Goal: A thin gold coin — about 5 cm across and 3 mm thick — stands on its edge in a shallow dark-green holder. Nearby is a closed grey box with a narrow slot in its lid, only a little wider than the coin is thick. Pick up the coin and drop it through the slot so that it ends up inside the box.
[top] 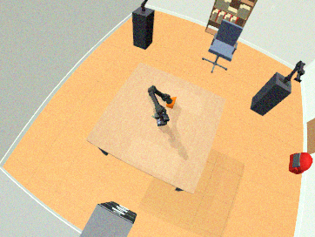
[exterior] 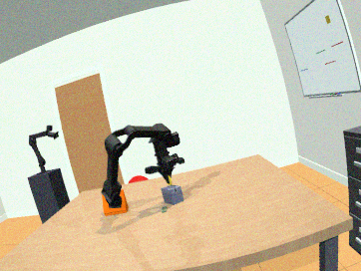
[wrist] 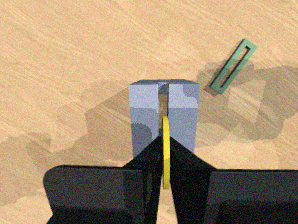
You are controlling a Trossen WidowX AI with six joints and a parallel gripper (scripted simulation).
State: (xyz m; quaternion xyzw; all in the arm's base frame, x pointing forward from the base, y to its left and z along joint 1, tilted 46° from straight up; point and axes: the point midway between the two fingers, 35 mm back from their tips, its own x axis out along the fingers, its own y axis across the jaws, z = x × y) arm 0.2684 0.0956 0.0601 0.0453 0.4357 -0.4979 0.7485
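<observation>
Now: gripper tip 10 mm below the gold coin.
</observation>
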